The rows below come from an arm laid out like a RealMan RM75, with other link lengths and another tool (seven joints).
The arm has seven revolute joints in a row. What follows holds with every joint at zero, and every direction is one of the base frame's. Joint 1 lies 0.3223 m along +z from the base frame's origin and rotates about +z. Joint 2 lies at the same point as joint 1 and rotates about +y. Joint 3 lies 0.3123 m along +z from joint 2 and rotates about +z. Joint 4 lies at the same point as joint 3 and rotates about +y. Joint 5 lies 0.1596 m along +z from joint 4 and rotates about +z. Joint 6 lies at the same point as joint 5 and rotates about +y. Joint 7 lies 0.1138 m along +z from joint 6 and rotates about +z. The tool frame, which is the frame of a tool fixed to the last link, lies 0.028 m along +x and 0.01 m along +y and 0.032 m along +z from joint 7; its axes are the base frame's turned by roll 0, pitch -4.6 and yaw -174.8 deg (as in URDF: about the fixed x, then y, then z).
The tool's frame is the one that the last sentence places.
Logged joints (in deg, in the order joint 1, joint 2, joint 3, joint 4, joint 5, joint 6, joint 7), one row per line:
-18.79, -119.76, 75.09, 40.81, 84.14, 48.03, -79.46
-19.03, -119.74, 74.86, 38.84, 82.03, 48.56, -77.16
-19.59, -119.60, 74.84, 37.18, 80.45, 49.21, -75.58
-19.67, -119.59, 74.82, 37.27, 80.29, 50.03, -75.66
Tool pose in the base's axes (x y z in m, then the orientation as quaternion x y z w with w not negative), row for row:
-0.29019, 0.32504, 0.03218, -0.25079, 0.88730, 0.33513, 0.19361
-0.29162, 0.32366, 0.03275, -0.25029, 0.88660, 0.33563, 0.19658
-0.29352, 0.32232, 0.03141, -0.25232, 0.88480, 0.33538, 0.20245
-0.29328, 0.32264, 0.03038, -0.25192, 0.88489, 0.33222, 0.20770
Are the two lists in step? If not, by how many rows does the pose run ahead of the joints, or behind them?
The pose runs 1 row behind the joints: the pose in row i belongs to the joints in row i - 1.
